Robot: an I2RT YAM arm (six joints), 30 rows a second.
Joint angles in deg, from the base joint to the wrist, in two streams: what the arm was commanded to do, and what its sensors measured. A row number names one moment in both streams.
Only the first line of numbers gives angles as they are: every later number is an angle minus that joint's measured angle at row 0.
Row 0, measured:
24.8, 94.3, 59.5, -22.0, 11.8, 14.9
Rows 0 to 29, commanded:
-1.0, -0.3, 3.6, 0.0, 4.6, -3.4
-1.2, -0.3, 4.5, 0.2, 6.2, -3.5
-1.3, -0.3, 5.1, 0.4, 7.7, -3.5
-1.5, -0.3, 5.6, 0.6, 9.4, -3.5
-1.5, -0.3, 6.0, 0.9, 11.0, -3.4
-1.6, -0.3, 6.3, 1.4, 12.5, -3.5
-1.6, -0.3, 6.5, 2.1, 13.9, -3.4
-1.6, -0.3, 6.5, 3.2, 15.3, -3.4
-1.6, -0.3, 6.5, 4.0, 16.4, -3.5
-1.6, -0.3, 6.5, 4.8, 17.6, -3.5
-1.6, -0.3, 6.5, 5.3, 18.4, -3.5
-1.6, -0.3, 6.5, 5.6, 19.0, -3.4
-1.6, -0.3, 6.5, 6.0, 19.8, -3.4
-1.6, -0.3, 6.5, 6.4, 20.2, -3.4
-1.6, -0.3, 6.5, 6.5, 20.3, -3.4
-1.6, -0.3, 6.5, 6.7, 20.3, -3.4
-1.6, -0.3, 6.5, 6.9, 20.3, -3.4
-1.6, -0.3, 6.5, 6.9, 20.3, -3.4
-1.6, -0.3, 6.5, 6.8, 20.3, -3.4
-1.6, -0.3, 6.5, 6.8, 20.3, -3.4
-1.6, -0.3, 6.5, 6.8, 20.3, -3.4
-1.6, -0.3, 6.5, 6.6, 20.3, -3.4
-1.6, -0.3, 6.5, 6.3, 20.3, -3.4
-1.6, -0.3, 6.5, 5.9, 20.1, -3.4
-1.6, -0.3, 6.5, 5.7, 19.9, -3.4
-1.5, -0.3, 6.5, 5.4, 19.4, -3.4
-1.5, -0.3, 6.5, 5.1, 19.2, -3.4
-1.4, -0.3, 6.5, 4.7, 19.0, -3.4
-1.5, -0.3, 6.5, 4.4, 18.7, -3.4
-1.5, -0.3, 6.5, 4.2, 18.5, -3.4
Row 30, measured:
-1.4, 0.0, 5.3, 4.6, 18.5, -3.0
